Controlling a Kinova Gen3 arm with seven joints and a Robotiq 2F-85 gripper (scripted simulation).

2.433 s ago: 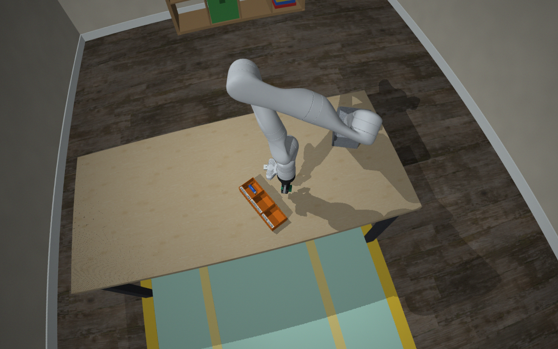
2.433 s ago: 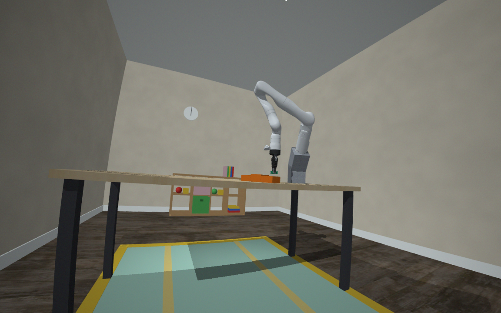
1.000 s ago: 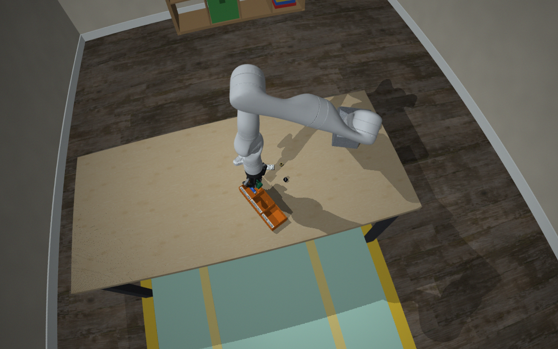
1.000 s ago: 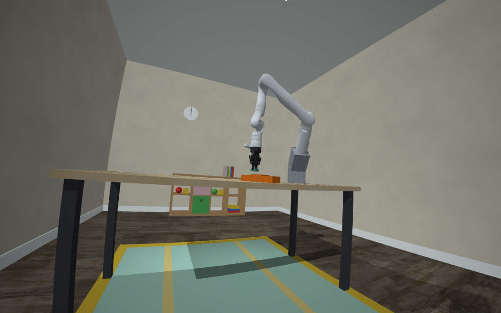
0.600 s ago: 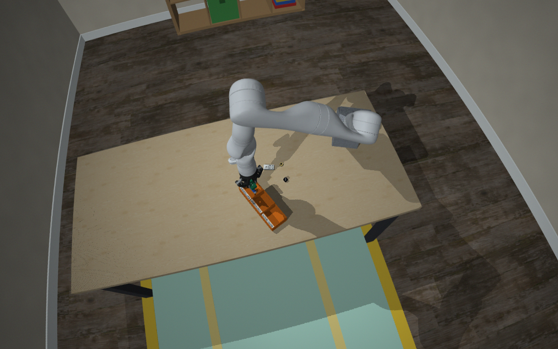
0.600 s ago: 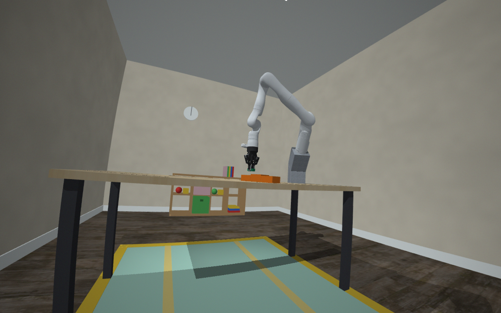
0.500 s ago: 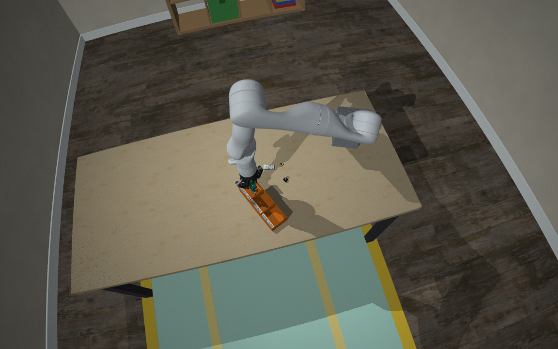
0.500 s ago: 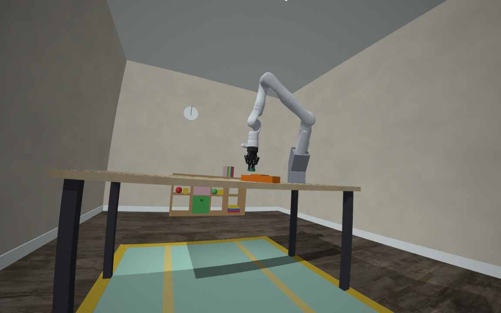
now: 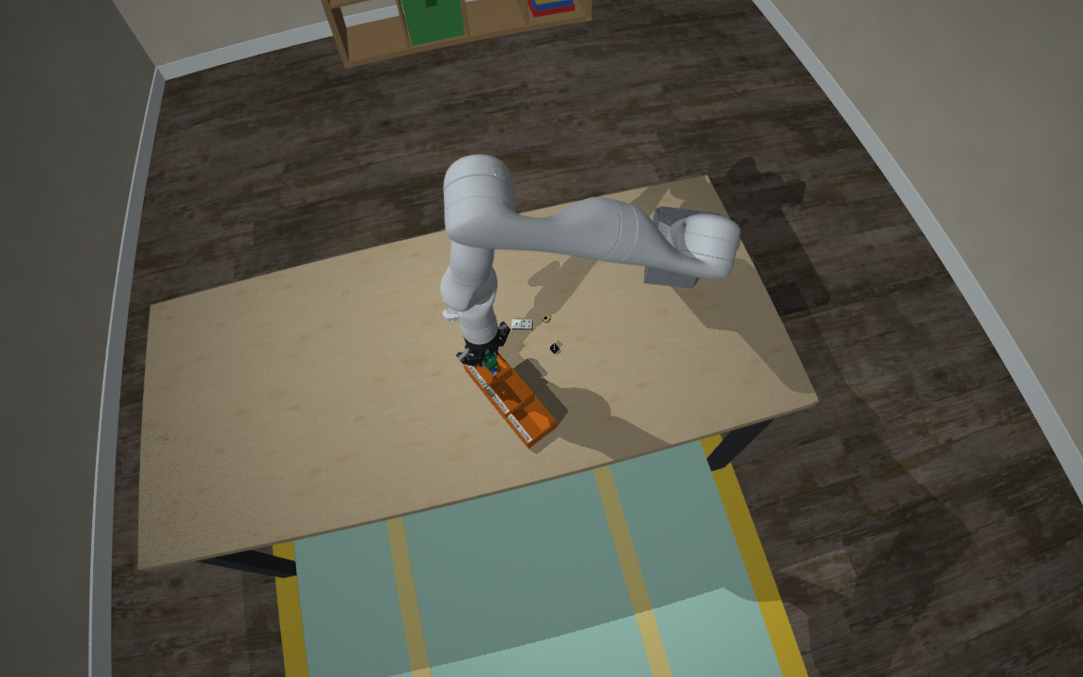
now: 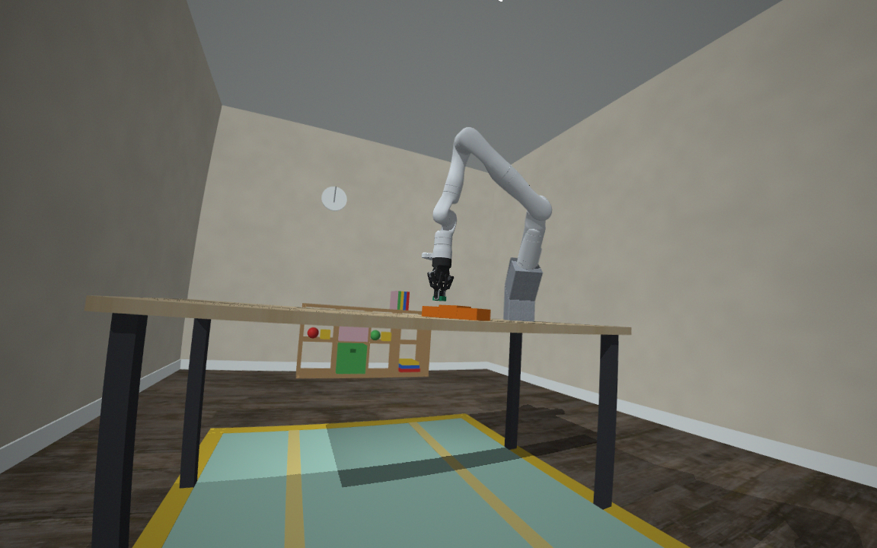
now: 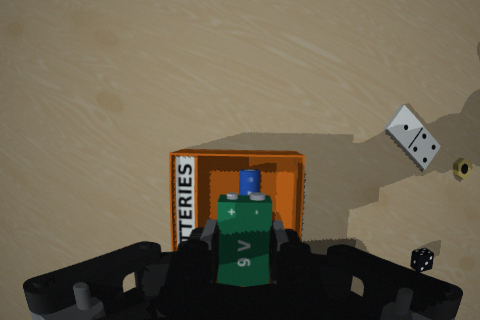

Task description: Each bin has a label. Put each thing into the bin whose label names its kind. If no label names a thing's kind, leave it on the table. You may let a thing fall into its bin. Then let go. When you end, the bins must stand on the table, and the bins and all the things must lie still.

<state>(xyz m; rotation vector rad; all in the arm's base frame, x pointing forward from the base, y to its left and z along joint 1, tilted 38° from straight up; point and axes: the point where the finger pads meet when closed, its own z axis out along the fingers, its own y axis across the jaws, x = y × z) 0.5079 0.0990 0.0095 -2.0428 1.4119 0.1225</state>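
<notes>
The blue cylinder is 10 mm to the right of my hand and 70 mm below it. Also, from my hand: green 9V battery 10 mm to the right, 10 mm below; then white domino 100 mm behind, 110 mm to the right, 80 mm below; then orange bins 30 mm behind, 80 mm to the left, 60 mm below.
</notes>
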